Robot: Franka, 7 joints.
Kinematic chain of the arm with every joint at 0, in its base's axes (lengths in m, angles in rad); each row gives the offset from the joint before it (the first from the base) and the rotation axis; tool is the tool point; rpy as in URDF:
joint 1: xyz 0 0 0.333 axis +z
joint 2: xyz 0 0 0 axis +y
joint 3: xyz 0 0 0.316 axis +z
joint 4: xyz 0.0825 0 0 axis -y
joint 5: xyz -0.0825 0 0.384 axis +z
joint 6: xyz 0 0 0 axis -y
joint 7: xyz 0.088 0 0 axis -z
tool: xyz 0 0 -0.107 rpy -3.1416 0 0
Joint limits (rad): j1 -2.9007..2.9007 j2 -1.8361..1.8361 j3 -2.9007..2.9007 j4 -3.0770..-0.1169 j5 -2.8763..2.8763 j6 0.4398..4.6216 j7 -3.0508..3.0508
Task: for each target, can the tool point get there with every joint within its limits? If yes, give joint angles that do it. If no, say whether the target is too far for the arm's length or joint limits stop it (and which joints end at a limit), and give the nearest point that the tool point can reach.
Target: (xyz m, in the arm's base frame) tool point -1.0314 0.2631 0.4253
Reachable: no: too far | nearest point -0.8282 0.2113 0.4071 | short by 0.211 m
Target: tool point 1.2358 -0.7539 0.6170
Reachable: no: too far | nearest point 0.7187 -0.4384 0.4982 | short by 0.617 m
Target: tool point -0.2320 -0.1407 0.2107
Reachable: yes | joints -0.9873 0.0425 -1.5593 -2.6940 -0.0812 1.6184 -2.4617
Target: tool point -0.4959 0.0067 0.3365
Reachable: yes | joints 1.5627 -0.8175 1.4442 -2.4734 -0.9259 3.0081 -1.7284
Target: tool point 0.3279 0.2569 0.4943
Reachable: yes | joints 1.4169 -0.5264 -0.8864 -2.6608 -0.8220 3.4741 1.5861
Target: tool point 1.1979 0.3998 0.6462
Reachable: no: too far | nearest point 0.7898 0.2636 0.5395 | short by 0.443 m
